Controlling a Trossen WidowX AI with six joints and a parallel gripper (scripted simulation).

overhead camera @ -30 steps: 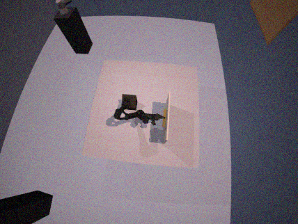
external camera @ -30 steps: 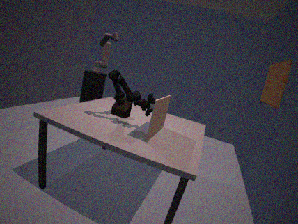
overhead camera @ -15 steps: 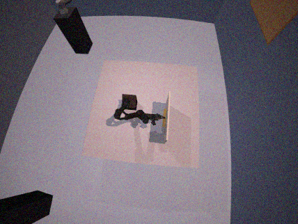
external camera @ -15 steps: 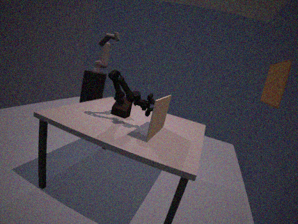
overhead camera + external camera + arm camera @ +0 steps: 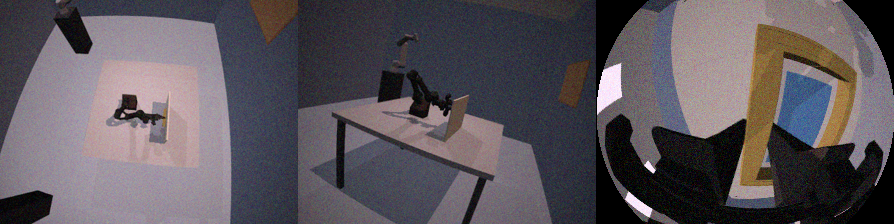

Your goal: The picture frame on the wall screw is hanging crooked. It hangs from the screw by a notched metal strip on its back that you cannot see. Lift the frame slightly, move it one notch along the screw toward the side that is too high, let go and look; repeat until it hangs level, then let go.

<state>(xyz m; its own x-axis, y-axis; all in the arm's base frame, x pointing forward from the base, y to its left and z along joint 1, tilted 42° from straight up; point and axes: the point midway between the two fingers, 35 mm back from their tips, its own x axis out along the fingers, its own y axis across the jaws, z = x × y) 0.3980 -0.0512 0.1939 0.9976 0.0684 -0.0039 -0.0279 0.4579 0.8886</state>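
Now: gripper tip 20 mm to the right of the picture frame and 50 mm above it. Round my gripper tip: upright wall panel 20 mm ahead, 10 mm to the left, 60 mm below.
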